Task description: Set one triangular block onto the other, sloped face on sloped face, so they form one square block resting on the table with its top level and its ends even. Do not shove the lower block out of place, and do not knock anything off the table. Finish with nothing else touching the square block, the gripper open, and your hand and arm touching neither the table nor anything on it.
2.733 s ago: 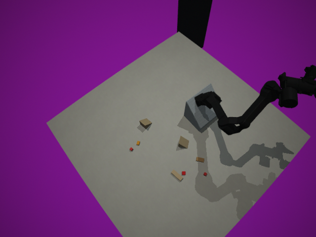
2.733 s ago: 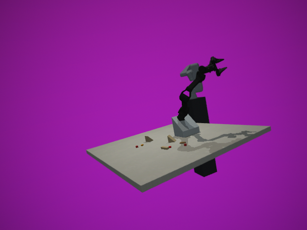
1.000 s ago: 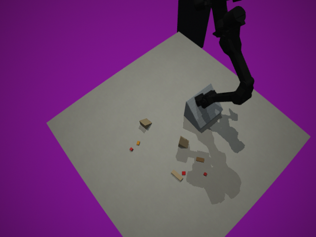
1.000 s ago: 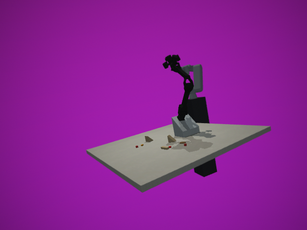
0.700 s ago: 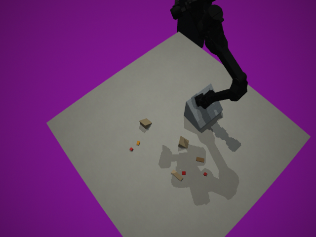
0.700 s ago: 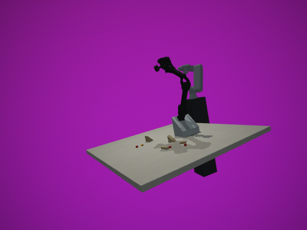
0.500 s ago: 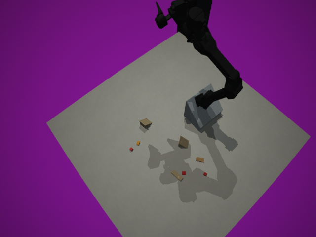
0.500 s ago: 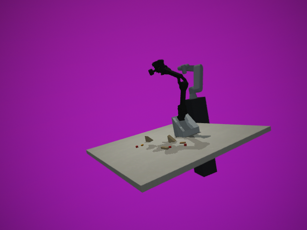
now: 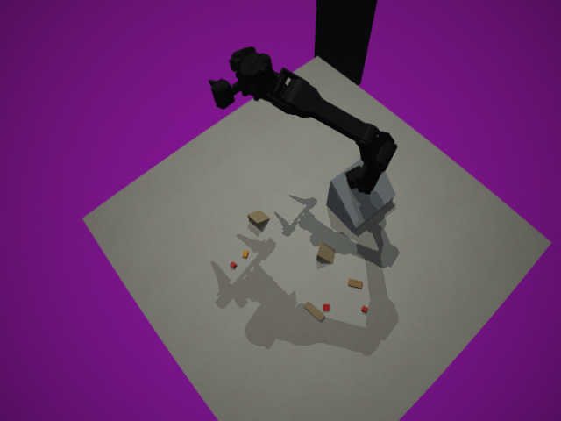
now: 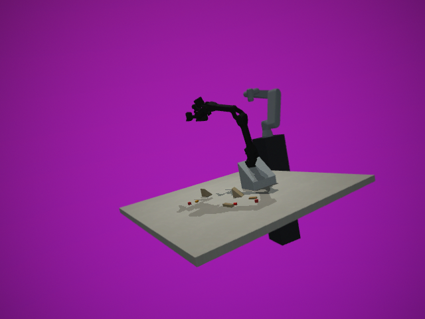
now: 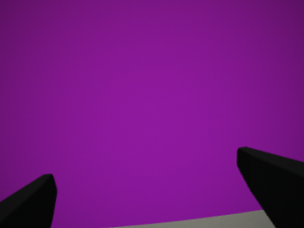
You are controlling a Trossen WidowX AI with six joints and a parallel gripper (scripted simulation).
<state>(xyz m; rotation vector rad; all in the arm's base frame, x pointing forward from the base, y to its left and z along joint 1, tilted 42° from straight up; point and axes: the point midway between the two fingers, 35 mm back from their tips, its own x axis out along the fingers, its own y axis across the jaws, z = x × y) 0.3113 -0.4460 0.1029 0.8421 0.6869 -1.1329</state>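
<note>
The orange cube is 560 mm below my gripper tip, 270 mm to the left of it and 170 mm ahead of it.
</note>
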